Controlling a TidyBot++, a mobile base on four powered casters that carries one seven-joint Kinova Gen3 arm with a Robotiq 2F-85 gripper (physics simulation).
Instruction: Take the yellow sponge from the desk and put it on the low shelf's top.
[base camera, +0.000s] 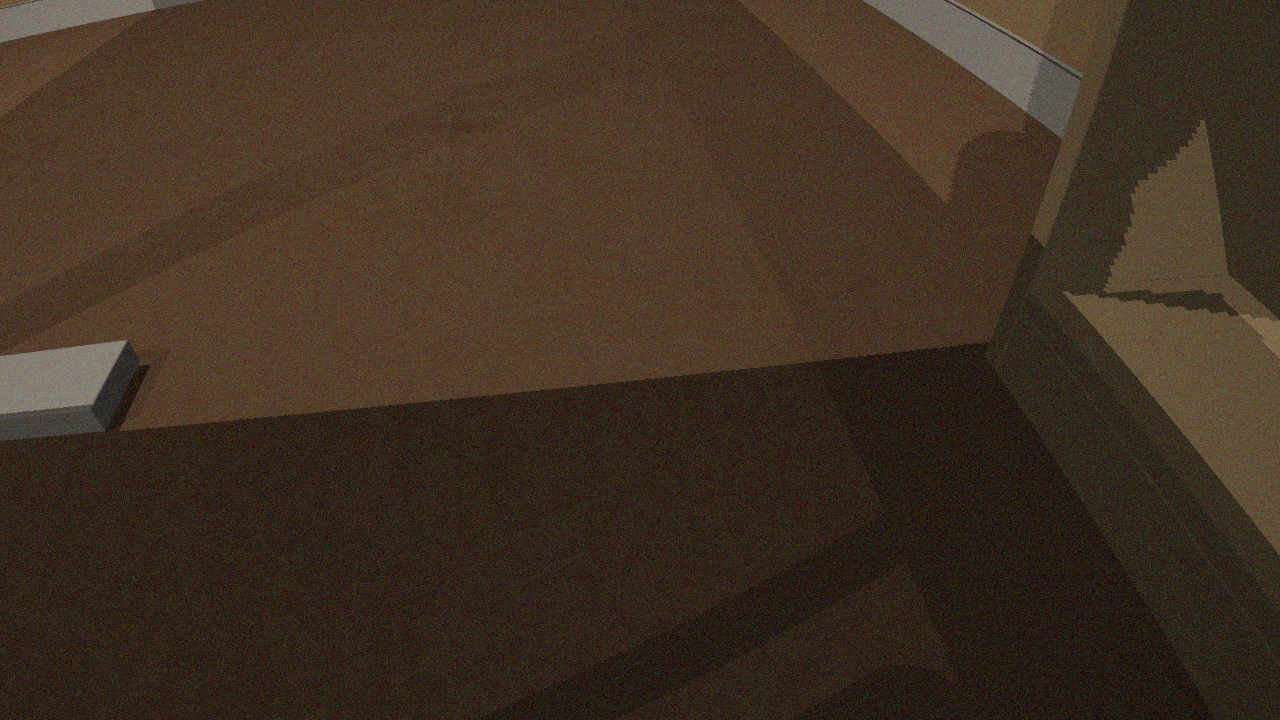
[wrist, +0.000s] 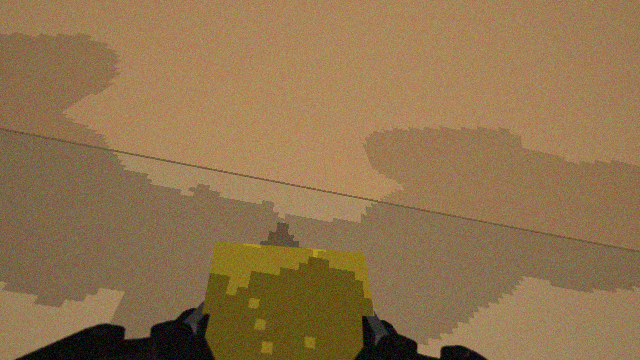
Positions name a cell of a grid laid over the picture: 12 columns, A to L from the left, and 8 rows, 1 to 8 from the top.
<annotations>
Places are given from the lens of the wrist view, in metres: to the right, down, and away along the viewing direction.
my gripper (wrist: F8): -0.01, 0.07, 0.16
yellow sponge (wrist: E7): -0.03, 0.05, 0.14
</annotations>
